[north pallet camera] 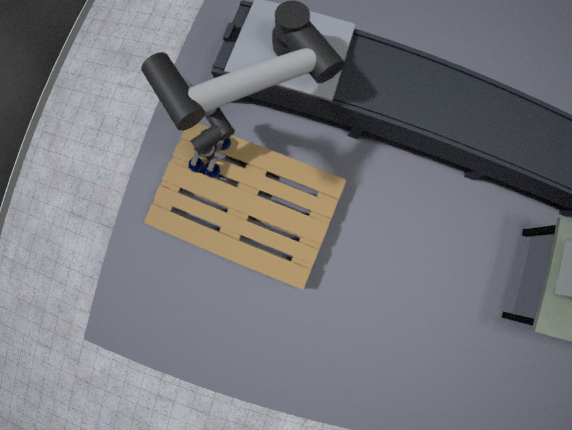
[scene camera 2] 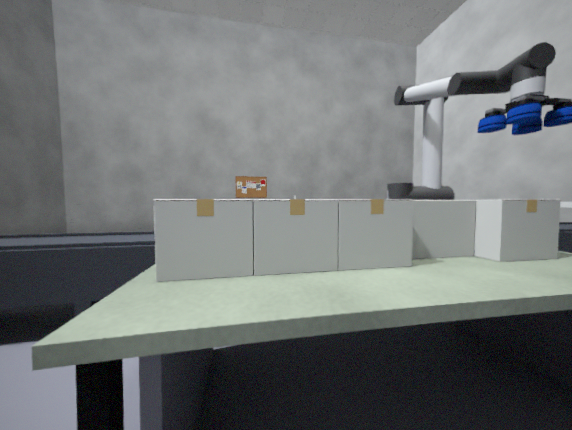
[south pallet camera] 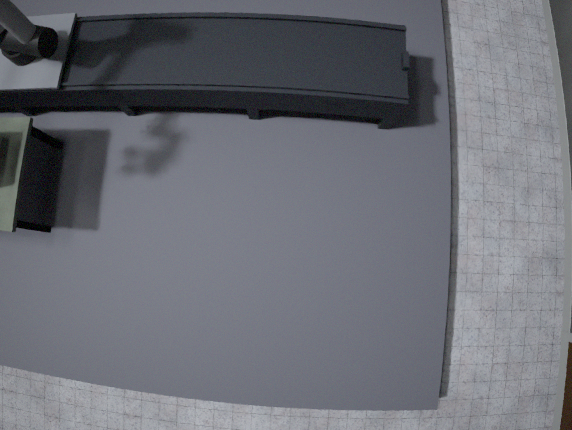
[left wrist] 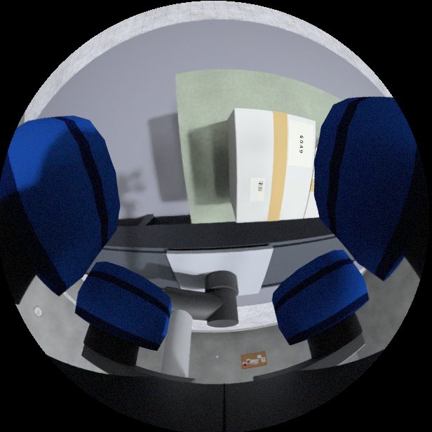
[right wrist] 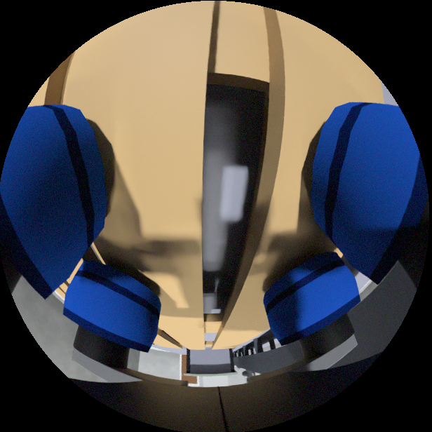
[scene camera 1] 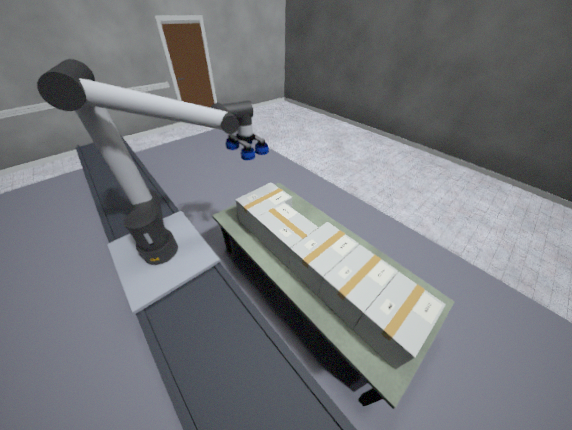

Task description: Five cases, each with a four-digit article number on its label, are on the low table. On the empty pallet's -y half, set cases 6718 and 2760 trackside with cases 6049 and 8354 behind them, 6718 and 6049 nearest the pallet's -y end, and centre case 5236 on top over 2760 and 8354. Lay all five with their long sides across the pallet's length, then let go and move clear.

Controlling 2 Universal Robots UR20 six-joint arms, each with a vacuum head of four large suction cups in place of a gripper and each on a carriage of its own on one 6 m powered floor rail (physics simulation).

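Note:
Case 6049 (scene camera 1: 248, 201) (left wrist: 252, 150) lies at the far end of the low table (scene camera 1: 390, 382) (scene camera 2: 250, 305) (left wrist: 205, 100). Beside it lies a case (scene camera 1: 296, 216) turned the other way, then three cases (scene camera 1: 316, 243) (scene camera 1: 350, 272) (scene camera 1: 395, 312) in a row; their numbers are too small to read. My left gripper (scene camera 1: 246, 146) (scene camera 2: 525, 117) (left wrist: 216, 215) is open, with no case on its cups, high above the table's far end. My right gripper (north pallet camera: 209, 159) (right wrist: 212, 215) is open and empty, low over the trackside boards of the empty pallet (north pallet camera: 225, 246) (right wrist: 160, 150), near its picture-left end.
The floor rail (scene camera 1: 225, 350) (north pallet camera: 450, 100) (south pallet camera: 250, 55) runs past the table and the pallet. The left arm's carriage (scene camera 1: 185, 250) stands beside the table, and the right arm's carriage (north pallet camera: 255, 45) stands beside the pallet. Floor separates the pallet from the table.

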